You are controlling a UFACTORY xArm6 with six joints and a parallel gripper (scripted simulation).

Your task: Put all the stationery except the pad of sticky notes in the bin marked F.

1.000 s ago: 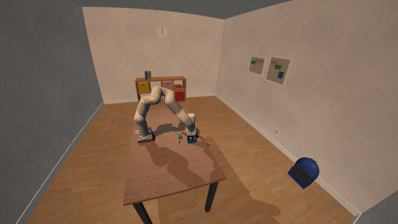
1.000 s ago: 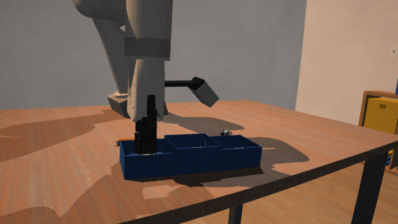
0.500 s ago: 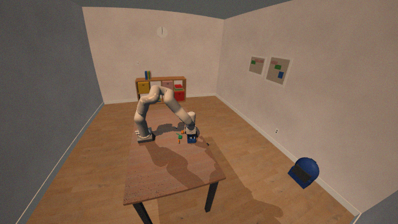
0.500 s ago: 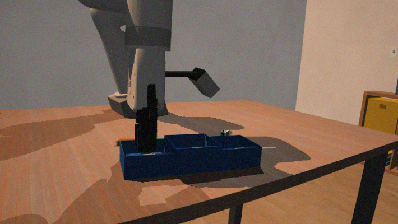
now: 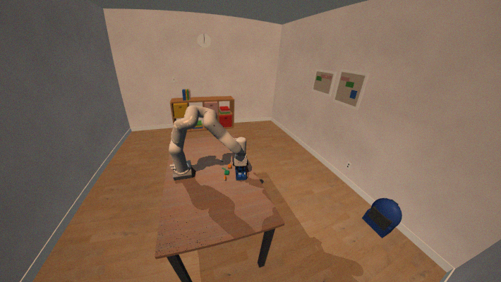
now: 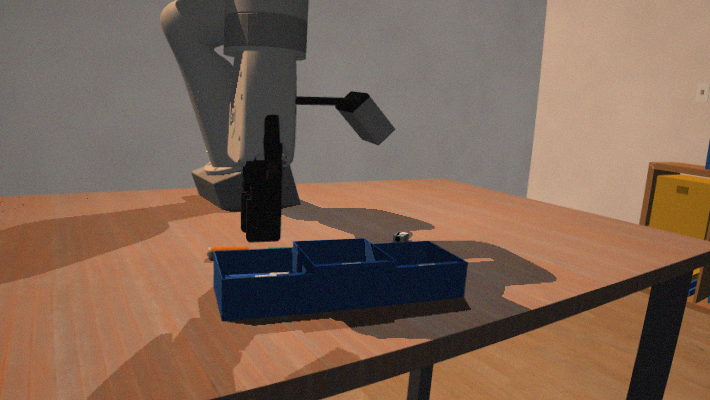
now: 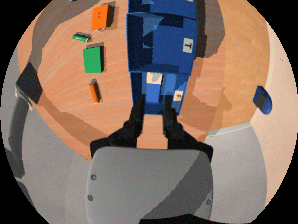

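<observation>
My hand is 26 cm to the right of the grey-white sharpener, 13 cm past it and 8 cm above it. Also, from my hand: green block (10 cm behind, 8 cm below, 7 cm to the left); blue-and-white piece (7 cm below, 1 cm to the left); three joined blue bins (8 cm to the left, 6 cm below, 2 cm ahead).
</observation>
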